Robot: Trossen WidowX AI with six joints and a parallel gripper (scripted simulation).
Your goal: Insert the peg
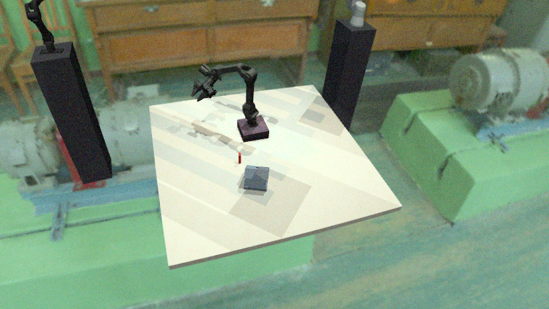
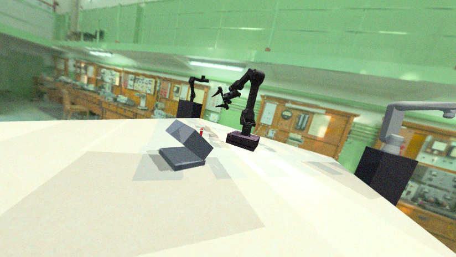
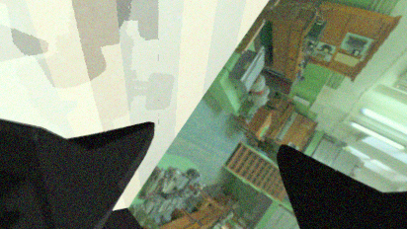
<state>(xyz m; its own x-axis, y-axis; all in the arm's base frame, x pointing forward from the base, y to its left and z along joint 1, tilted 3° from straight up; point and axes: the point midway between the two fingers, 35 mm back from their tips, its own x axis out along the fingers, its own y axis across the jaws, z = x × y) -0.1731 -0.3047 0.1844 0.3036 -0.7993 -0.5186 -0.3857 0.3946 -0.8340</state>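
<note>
Right now my gripper tip is 43 cm short of the red peg, 17 cm to the right of it and 15 cm above it. Round my gripper tip: grey sloped panel: 60 cm ahead, 22 cm to the left, 14 cm below.
</note>
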